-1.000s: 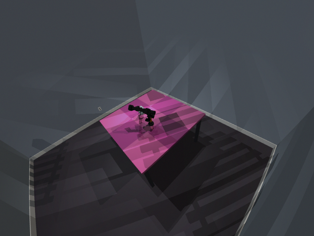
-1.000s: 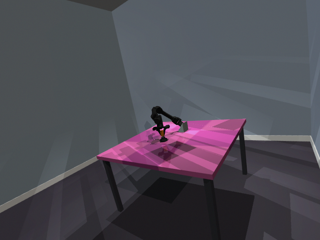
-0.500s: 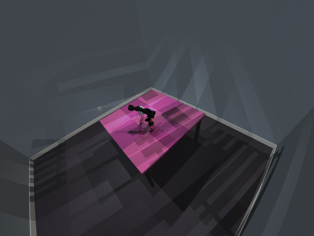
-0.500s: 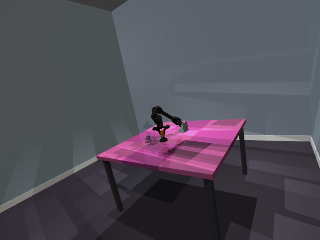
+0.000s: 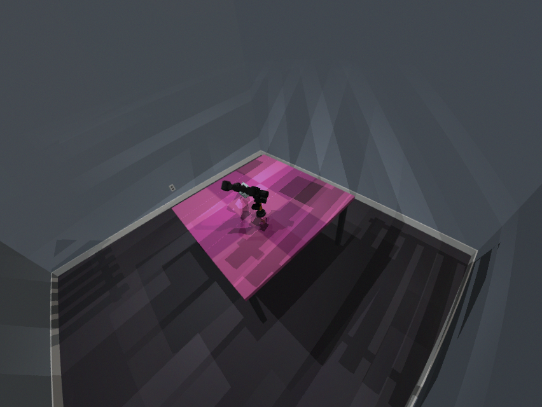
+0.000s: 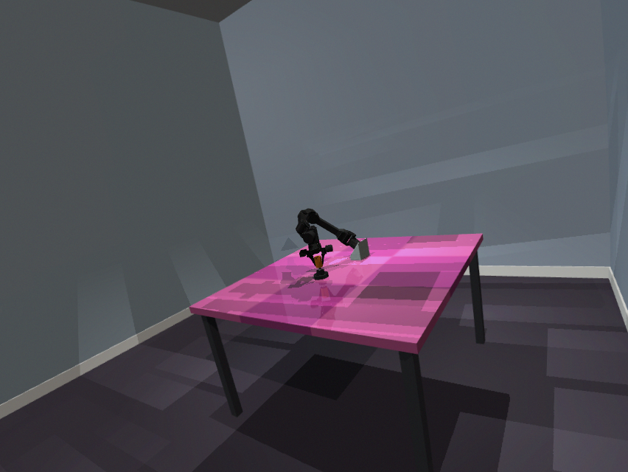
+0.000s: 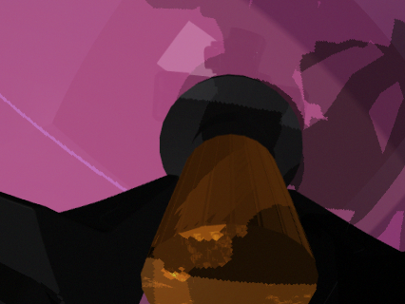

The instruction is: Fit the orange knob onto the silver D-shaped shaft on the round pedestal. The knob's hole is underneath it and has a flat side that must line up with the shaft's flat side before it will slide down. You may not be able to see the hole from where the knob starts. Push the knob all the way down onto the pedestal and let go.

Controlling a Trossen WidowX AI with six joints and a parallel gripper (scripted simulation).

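Right now the orange knob is 3 cm above my gripper tip. Also, from my gripper tip: round black pedestal (4 cm below).
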